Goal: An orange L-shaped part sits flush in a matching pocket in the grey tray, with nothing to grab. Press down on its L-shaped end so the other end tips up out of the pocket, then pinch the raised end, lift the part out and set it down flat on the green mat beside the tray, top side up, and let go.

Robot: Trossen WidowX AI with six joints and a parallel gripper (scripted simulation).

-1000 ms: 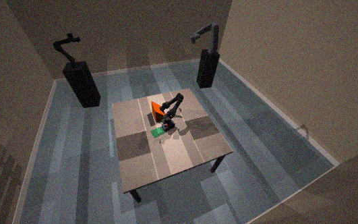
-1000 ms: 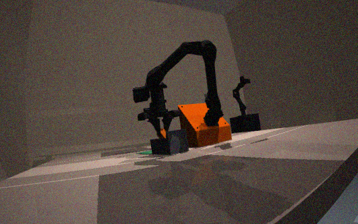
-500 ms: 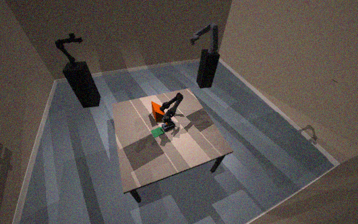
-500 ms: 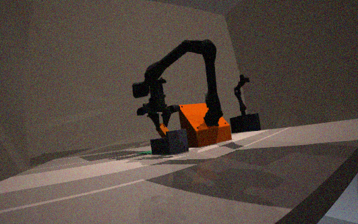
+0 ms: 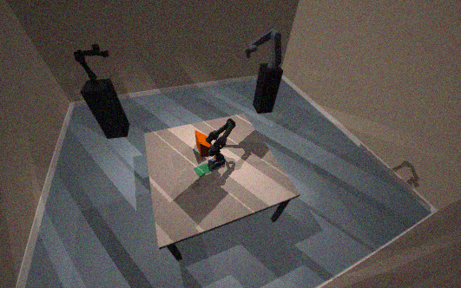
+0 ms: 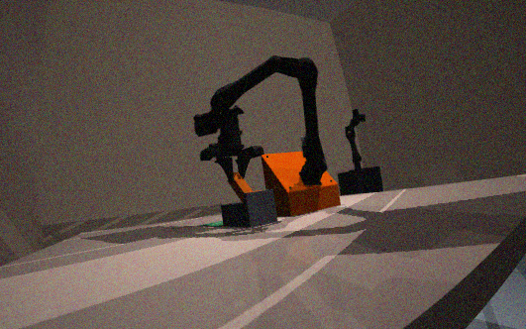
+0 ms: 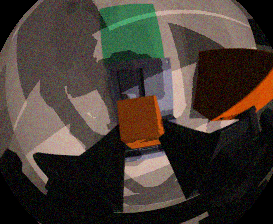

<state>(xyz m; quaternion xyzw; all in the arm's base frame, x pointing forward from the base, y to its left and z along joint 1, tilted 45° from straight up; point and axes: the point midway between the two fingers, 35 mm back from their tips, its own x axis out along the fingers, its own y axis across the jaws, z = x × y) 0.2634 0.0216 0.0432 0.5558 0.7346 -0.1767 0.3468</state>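
Right now the green mat is 30 mm ahead of my gripper tip, 140 mm to the right of it and 140 mm below it. From my gripper tip the other things lie so: orange L-shaped part 20 mm behind, 20 mm to the left, 30 mm below.
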